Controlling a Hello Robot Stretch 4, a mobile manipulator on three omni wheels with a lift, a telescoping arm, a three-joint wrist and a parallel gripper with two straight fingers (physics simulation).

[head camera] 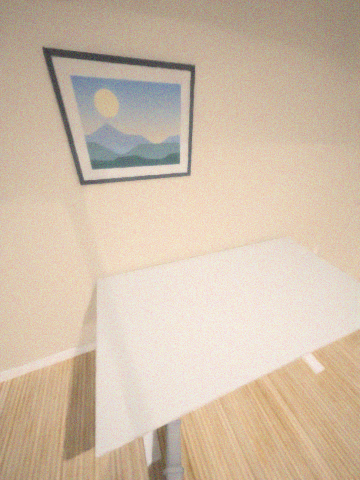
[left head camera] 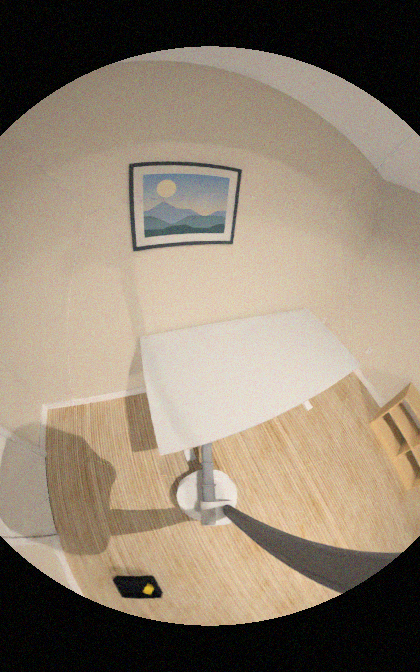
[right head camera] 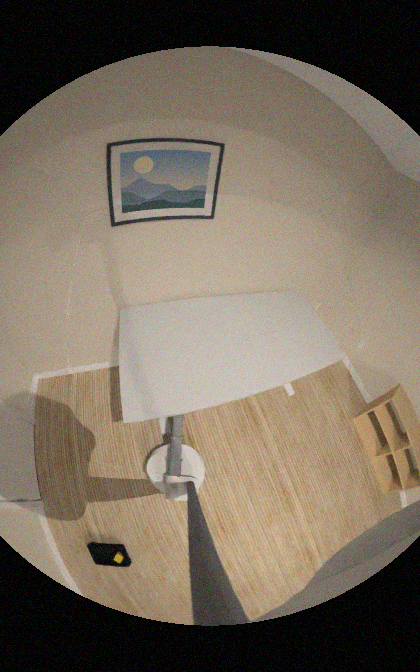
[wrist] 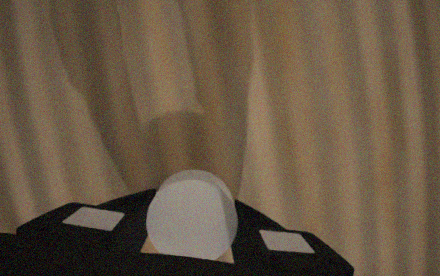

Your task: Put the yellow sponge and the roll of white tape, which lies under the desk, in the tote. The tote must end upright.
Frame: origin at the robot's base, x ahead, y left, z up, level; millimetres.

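Seen in the pictures: gripper, fingertip midpoint: (wrist: 193,213).
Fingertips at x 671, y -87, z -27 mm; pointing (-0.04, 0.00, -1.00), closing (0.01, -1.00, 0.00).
A point is followed by its place in that frame.
The roll of white tape (wrist: 192,220) {y -88, x 677, z -3 mm} stands between the finger pads in the wrist view, with a finger against each side. My gripper (wrist: 193,213) {y -88, x 671, z -27 mm} is shut on it, low over the wooden floor. In the head views the desk hides the gripper and the roll. The white desk (head camera: 225,320) {y -268, x 635, z 693 mm} (left head camera: 240,380) (right head camera: 225,350) stands against the wall, and my grey arm (left head camera: 207,465) (right head camera: 175,440) reaches under its front edge. The black tote (left head camera: 128,586) (right head camera: 101,554) is upright on the floor at the lower left, with the yellow sponge (left head camera: 148,589) (right head camera: 118,557) inside.
A white desk foot (head camera: 313,363) (left head camera: 308,405) (right head camera: 289,389) sticks out past the front edge. A wooden shelf unit (left head camera: 392,406) (right head camera: 377,404) stands at the right. A framed picture (head camera: 190,120) {y -108, x 1129, z 1520 mm} (left head camera: 237,207) (right head camera: 218,181) hangs on the wall above the desk.
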